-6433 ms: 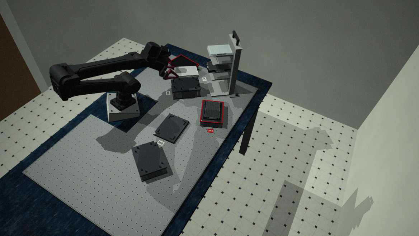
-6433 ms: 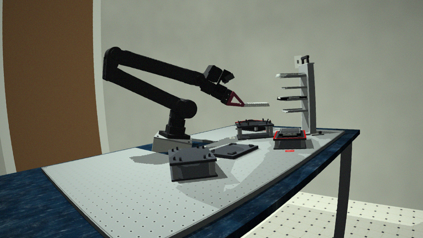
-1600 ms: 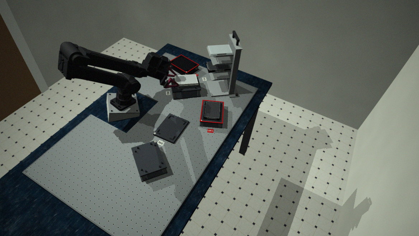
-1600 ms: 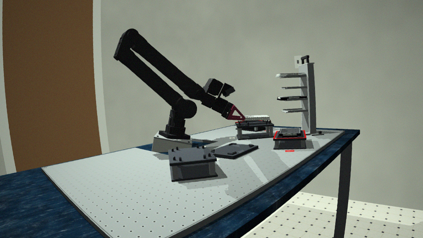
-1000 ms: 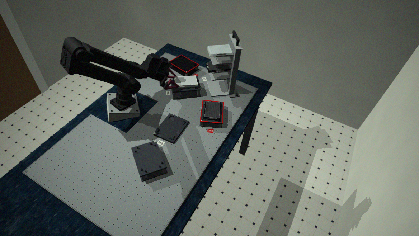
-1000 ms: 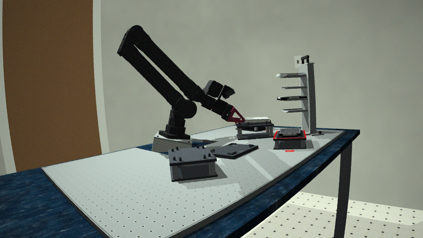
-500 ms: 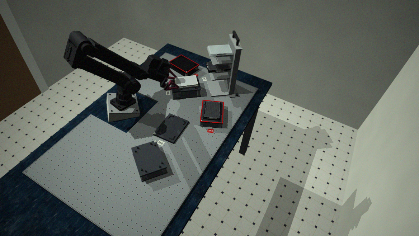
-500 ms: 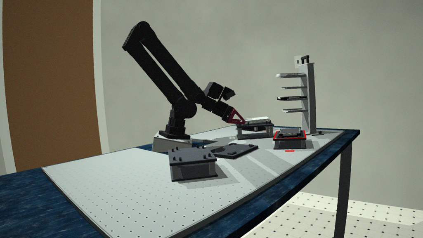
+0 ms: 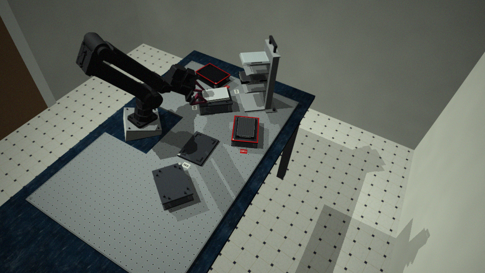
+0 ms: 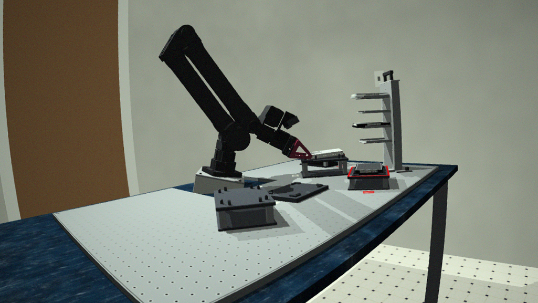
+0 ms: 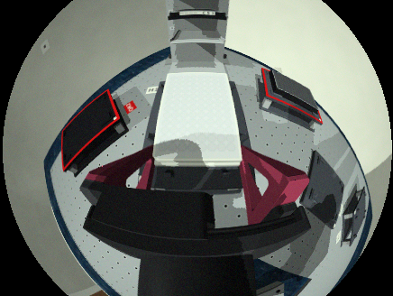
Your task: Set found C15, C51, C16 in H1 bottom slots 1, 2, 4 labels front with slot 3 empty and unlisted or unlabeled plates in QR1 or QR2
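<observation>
Now: the raised regrip nest RG 40 mm to the left of my hand, 40 mm ahead of it and 20 mm below it. Also, from my hand: quarantine nest QR1: 280 mm ahead, 40 mm below, 30 mm to the right; plate hotel H1: 230 mm to the left, 220 mm ahead, 90 mm above; quarantine nest QR2: 210 mm to the left, 120 mm behind, 40 mm below.
</observation>
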